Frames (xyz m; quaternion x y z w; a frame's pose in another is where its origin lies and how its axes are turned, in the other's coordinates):
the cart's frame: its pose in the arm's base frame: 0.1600 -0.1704 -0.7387 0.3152 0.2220 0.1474 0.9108
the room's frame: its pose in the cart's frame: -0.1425 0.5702 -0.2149 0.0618 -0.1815 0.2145 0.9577
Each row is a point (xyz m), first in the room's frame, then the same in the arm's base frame.
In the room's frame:
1: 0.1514 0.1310 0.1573
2: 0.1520 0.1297 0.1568
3: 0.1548 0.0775 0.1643
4: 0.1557 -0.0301 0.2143
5: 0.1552 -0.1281 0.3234
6: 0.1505 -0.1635 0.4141
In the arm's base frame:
1: -0.0406 0.3260 -0.2476
2: -0.0395 0.3260 -0.2487
3: -0.0112 0.2963 -0.2819
4: 0.0504 0.2070 -0.3300
5: 0.1188 0.0773 -0.3343
6: 0.1504 -0.0101 -0.3049

